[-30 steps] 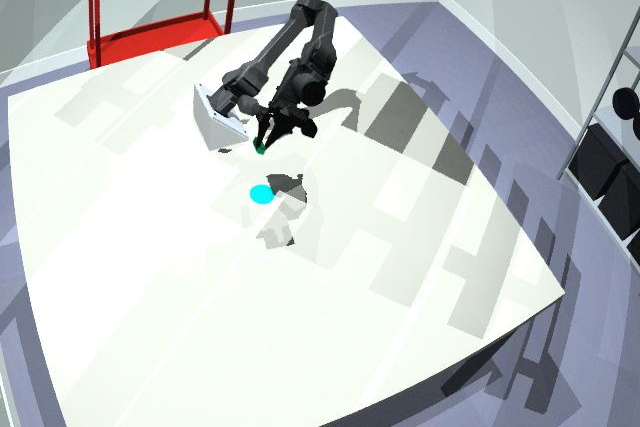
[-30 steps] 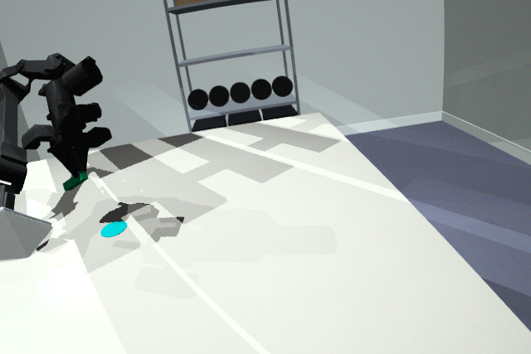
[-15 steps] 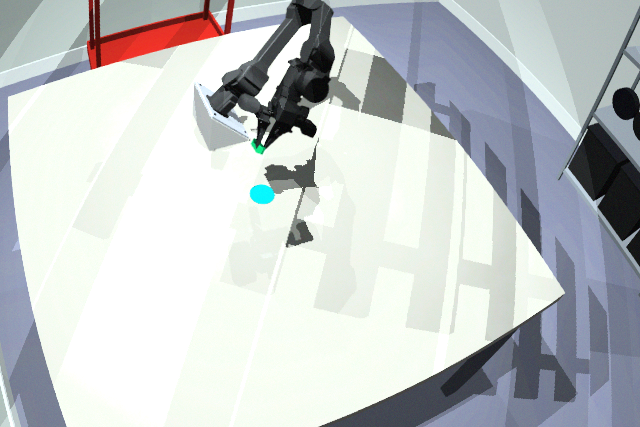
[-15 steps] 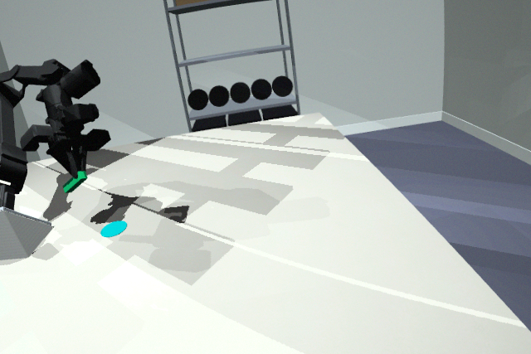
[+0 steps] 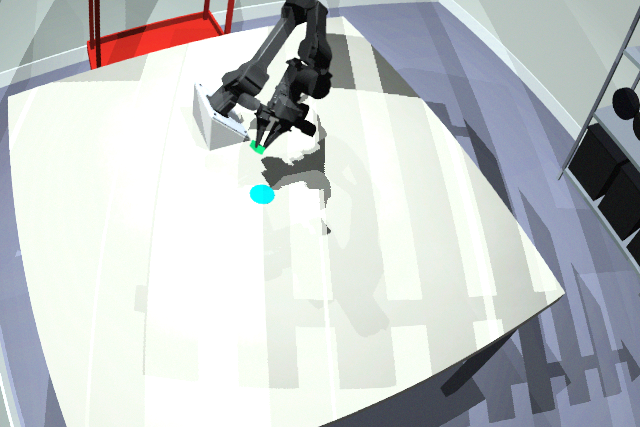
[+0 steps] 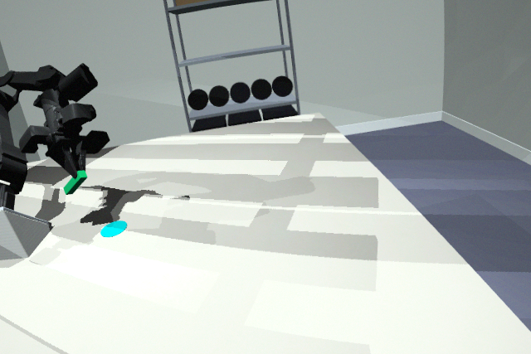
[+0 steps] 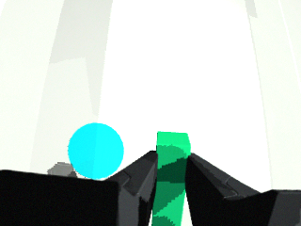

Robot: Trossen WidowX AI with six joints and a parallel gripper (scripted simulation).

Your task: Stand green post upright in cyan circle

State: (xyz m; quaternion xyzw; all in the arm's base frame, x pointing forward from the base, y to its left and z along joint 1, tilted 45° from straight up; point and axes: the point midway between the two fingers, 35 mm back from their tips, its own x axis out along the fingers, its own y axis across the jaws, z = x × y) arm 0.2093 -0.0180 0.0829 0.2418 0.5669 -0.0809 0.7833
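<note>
The green post lies 20 mm behind my gripper tip and 10 mm below it. The rest, counted from my gripper tip: cyan circle 130 mm below, 20 mm ahead, 10 mm to the left.
</note>
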